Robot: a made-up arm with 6 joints.
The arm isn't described. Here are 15 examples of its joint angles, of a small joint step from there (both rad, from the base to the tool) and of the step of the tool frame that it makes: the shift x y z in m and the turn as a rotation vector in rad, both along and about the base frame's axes.
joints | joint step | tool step
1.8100 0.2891 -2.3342 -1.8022 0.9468 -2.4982 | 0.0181 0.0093 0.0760 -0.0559 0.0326 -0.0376 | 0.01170 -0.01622 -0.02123 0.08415 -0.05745 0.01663
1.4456 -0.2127 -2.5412 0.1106 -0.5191 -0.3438 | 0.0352 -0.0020 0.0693 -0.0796 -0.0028 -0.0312 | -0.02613 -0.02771 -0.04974 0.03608 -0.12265 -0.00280
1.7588 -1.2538 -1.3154 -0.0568 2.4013 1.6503 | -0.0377 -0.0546 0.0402 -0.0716 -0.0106 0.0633 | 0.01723 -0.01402 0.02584 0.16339 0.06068 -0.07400
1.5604 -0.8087 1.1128 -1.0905 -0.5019 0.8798 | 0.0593 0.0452 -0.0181 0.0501 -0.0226 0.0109 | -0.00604 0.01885 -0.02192 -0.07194 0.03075 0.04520
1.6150 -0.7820 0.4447 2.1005 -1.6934 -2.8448 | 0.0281 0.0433 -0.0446 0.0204 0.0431 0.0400 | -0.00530 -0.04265 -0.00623 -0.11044 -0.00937 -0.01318
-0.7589 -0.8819 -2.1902 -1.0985 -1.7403 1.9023 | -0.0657 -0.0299 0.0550 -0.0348 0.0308 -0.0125 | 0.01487 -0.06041 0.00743 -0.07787 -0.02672 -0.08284
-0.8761 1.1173 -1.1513 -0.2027 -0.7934 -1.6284 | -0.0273 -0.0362 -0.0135 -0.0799 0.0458 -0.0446 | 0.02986 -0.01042 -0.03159 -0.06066 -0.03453 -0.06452
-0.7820 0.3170 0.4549 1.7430 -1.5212 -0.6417 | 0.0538 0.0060 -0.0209 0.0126 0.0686 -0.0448 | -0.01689 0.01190 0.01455 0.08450 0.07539 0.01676
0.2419 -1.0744 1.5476 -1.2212 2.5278 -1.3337 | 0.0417 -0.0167 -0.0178 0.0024 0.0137 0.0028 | -0.00834 0.00117 -0.00398 0.01667 0.01175 0.04170
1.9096 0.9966 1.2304 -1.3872 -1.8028 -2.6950 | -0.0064 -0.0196 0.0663 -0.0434 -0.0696 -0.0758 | 0.01175 -0.04372 0.03502 0.18226 0.05767 0.05827
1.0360 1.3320 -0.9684 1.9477 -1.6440 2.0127 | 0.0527 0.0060 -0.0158 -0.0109 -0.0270 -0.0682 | -0.00841 -0.01545 0.00063 -0.03298 -0.03399 -0.01724
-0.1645 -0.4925 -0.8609 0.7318 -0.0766 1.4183 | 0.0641 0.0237 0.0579 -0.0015 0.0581 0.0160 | -0.00828 -0.01568 0.00785 -0.04948 0.03735 0.09084
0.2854 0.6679 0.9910 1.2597 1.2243 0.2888 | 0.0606 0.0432 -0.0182 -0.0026 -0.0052 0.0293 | -0.00815 0.00589 -0.01212 -0.00395 0.07656 0.06856
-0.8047 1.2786 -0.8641 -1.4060 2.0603 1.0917 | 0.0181 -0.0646 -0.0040 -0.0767 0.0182 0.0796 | 0.00418 0.00483 0.00178 -0.08021 -0.09714 0.07964
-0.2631 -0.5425 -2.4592 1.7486 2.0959 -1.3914 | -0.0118 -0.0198 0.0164 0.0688 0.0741 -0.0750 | 0.01820 0.03335 0.02101 0.04227 -0.12270 0.09784
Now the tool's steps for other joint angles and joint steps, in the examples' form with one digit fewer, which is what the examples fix.
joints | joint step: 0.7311 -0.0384 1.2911 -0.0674 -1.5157 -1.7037 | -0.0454 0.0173 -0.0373 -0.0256 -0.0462 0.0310
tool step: 0.0205 -0.0070 -0.0042 0.0439 0.0183 -0.0037
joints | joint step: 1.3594 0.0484 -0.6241 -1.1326 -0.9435 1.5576 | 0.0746 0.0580 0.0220 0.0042 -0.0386 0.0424
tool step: -0.0167 -0.0240 -0.0089 -0.0276 -0.0180 0.0303
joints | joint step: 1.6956 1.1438 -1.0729 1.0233 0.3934 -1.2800 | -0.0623 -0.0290 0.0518 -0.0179 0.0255 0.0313
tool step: 0.0042 -0.0073 -0.0037 0.0723 0.0331 -0.0207
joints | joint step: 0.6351 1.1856 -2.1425 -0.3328 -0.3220 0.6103 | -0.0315 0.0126 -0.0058 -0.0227 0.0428 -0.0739
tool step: 0.0148 0.0122 0.0030 -0.0427 -0.0240 -0.0968
